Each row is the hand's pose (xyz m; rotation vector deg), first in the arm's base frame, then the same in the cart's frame.
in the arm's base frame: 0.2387 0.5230 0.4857 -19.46 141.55 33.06
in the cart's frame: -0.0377 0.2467 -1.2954 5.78 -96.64 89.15
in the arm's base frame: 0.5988 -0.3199 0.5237 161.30 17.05 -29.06
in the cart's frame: 0.7119 0.1684 -0.7723 23.76 -21.01 -79.78
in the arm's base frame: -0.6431 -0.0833 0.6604 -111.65 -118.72 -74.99
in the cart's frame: 0.0224 1.2339 -0.8511 83.87 76.88 -104.61
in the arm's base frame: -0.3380 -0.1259 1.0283 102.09 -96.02 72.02
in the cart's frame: 0.4124 1.1488 -1.1173 26.01 15.72 35.25
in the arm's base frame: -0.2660 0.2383 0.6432 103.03 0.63 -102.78
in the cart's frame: -0.0109 0.8218 -1.1249 -41.39 -64.39 -84.71
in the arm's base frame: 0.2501 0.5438 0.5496 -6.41 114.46 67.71
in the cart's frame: -0.0089 0.2604 -1.3556 -1.17 -136.94 75.72
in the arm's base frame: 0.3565 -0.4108 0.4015 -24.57 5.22 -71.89
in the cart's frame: 0.5812 0.3440 -0.5879 -169.35 -5.25 -46.00
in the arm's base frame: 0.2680 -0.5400 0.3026 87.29 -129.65 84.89
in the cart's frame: 0.5649 0.4080 -0.4149 36.75 5.11 62.06
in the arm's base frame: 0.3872 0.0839 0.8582 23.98 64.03 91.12
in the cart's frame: 0.5362 0.3980 -1.2582 4.76 149.88 -44.24
